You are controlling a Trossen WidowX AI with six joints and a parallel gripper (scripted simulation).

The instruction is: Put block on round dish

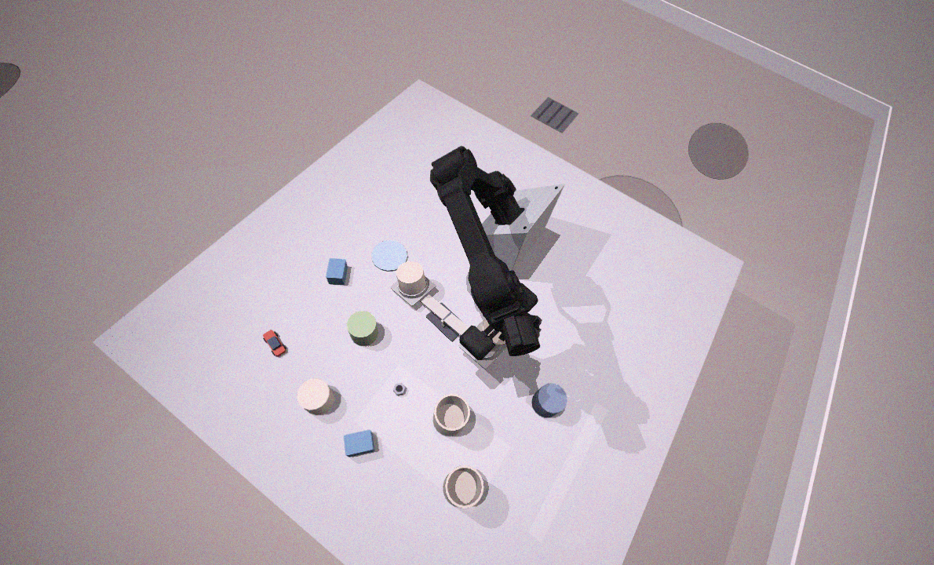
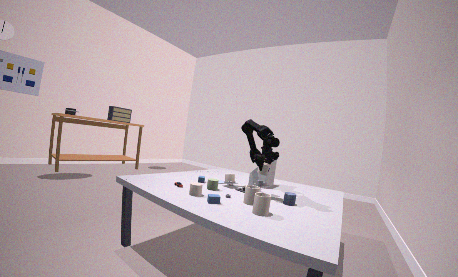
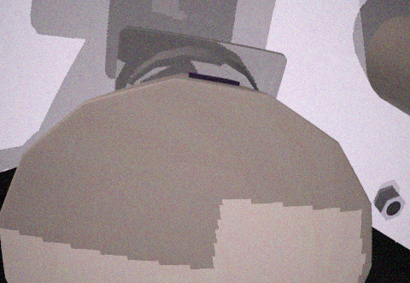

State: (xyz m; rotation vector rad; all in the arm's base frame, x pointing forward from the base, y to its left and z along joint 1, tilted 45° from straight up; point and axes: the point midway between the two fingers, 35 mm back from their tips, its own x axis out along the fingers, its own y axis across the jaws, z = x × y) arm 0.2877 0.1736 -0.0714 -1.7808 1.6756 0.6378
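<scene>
Now: gripper tip 10 mm to the left of the grey block and 80 mm above it. Round my gripper tip: blue cylinder 180 mm to the left, 130 mm below; then dark piece 210 mm ahead, 100 mm to the right, 160 mm below; then balance 10 mm behind, 140 mm to the right, 130 mm below.
</scene>
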